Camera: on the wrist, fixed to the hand. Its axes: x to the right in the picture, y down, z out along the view.
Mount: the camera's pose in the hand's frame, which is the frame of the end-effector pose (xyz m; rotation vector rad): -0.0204 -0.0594 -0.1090 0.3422 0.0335 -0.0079
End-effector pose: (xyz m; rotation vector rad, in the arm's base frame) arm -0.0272 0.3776 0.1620 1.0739 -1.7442 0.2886
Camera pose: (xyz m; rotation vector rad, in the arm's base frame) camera 0.0892 0.4229 0.1768 1.3101 -1.6971 0.6133
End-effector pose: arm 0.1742 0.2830 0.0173 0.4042 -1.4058 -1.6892
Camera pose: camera 0.2393 0.2293 -0.0759 0.6251 -1.6738 -1.4404
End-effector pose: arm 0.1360 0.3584 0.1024 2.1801 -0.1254 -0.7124
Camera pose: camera 0.1682 0.4783 0.1227 2.5177 -0.2361 -0.6987
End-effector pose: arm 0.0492 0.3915 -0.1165 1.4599 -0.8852 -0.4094
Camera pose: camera 0.1312 0.4733 -0.1657 1.7780 -0.9554 -0.2452
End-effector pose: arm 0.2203 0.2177 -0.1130 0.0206 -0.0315 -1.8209
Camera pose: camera 0.1712 0.2510 -0.2239 0.2931 -0.3192 -1.8038
